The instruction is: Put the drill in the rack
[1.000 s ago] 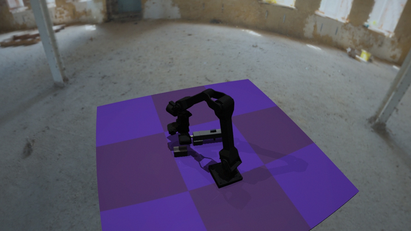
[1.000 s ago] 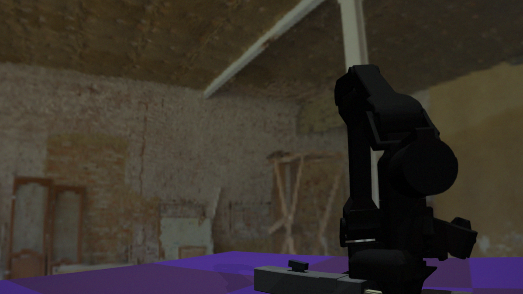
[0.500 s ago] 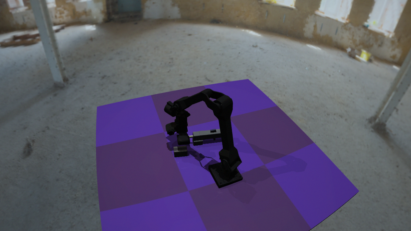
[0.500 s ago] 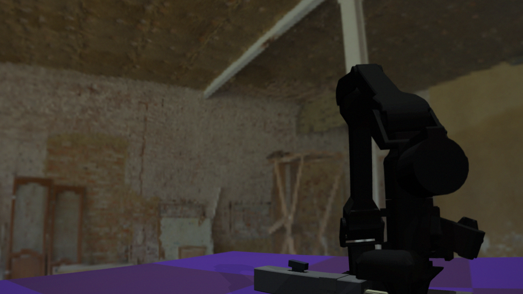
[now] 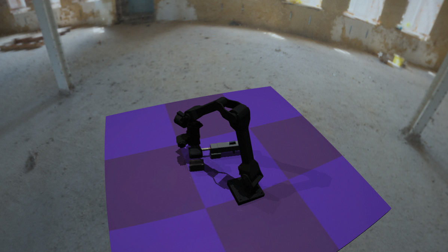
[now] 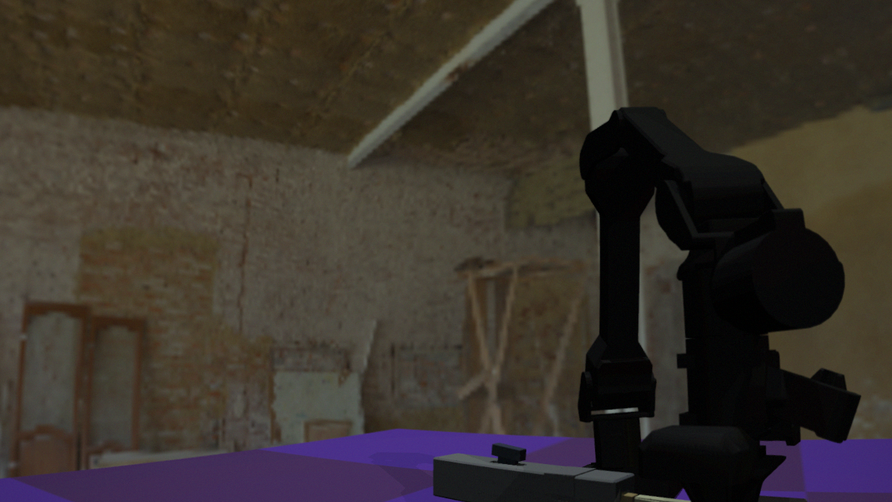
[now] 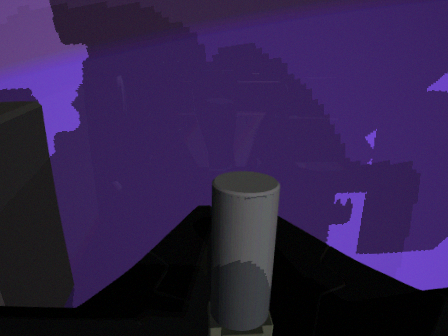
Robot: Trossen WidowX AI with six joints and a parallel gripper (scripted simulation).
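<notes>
The drill lies 10 mm behind my gripper tip, 40 mm to the right of it and 30 mm above it. The rest, counted from my gripper tip: grey housing block (40 mm behind, 160 mm to the right, 30 mm above); rack (70 mm behind, 20 mm to the left, 10 mm above); dark key (50 mm behind, 190 mm to the right, 40 mm above).
</notes>
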